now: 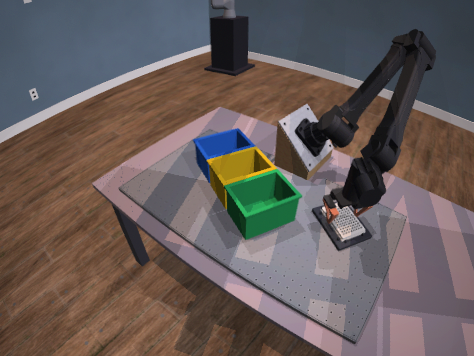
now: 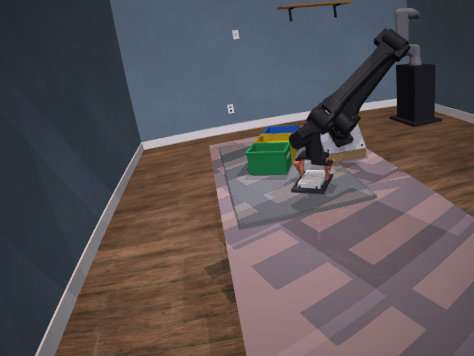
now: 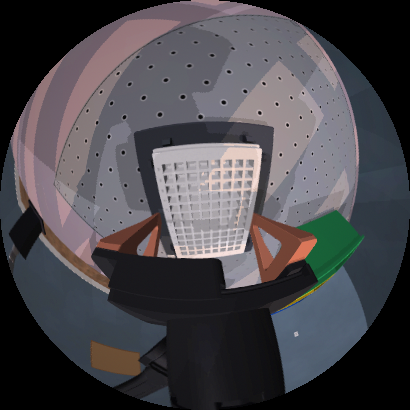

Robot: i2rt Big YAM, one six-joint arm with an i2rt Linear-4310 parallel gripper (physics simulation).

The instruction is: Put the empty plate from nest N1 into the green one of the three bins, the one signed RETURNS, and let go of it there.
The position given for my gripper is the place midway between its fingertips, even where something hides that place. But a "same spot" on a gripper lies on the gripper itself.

my gripper: image 1 341, 219; image 2; image 3
same spot on my gripper: (image 3: 175, 278) = (image 2: 315, 162)
